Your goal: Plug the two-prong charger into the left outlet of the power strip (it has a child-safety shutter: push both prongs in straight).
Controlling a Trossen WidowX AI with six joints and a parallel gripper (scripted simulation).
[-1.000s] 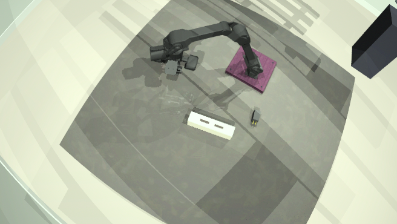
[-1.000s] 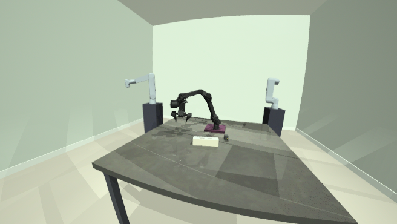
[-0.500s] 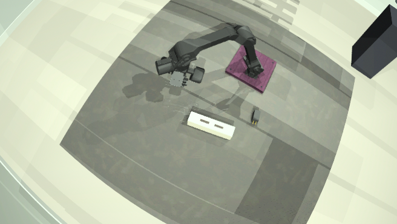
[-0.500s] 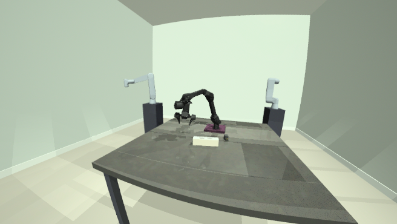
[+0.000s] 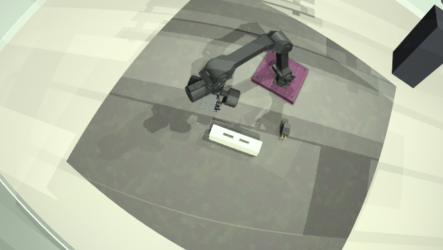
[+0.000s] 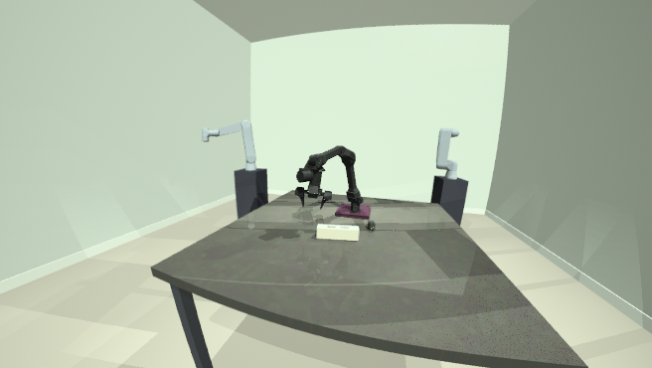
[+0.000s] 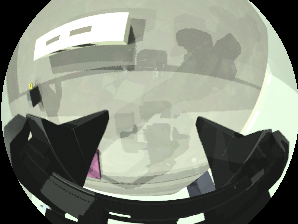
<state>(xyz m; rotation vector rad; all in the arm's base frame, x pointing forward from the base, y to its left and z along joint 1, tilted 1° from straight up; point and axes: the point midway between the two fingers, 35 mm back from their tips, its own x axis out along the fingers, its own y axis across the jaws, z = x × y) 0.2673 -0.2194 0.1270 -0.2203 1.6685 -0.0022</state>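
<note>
Now: the dark charger 320 mm to the left of my gripper tip, 90 mm below it and 30 mm behind it.
</note>
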